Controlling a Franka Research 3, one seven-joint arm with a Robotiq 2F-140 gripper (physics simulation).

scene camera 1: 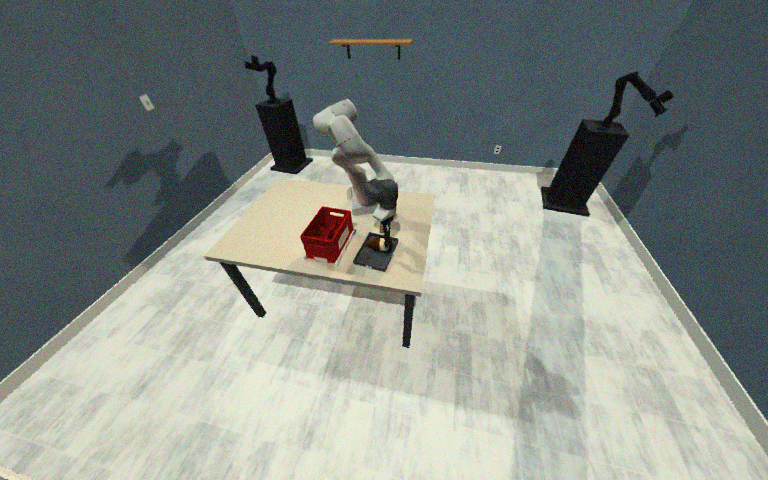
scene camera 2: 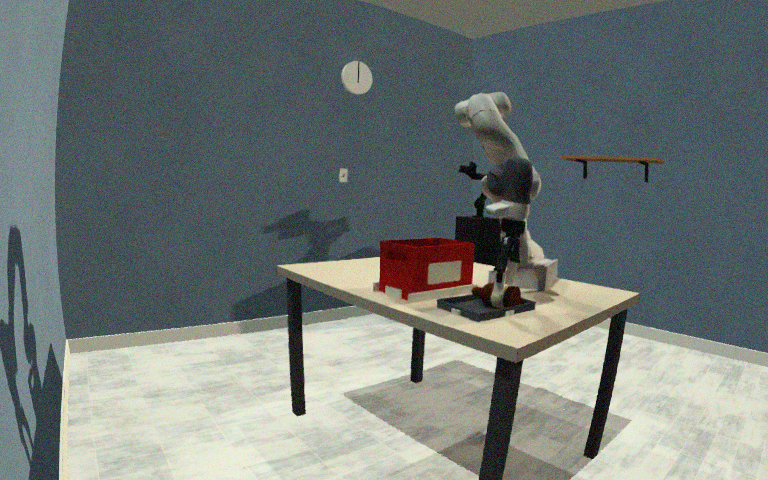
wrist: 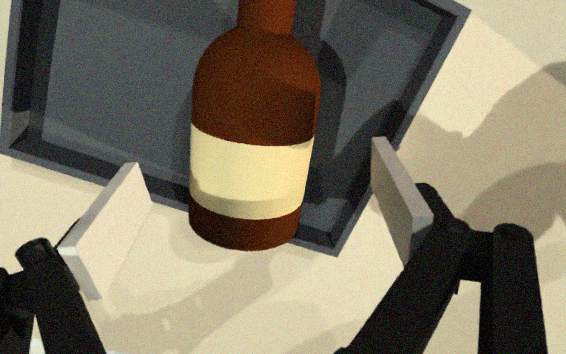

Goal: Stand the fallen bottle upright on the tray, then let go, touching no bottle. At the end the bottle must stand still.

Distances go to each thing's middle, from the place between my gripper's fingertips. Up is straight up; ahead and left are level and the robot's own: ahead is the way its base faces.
Now: hand 1 cm short of the brown bottle (scene camera 2: 511,295), 3 cm to the left of it and 3 cm above it. From my hand the other things lie so: dark tray (wrist: 117,89) 4 cm ahead, 3 cm to the right, 7 cm below.
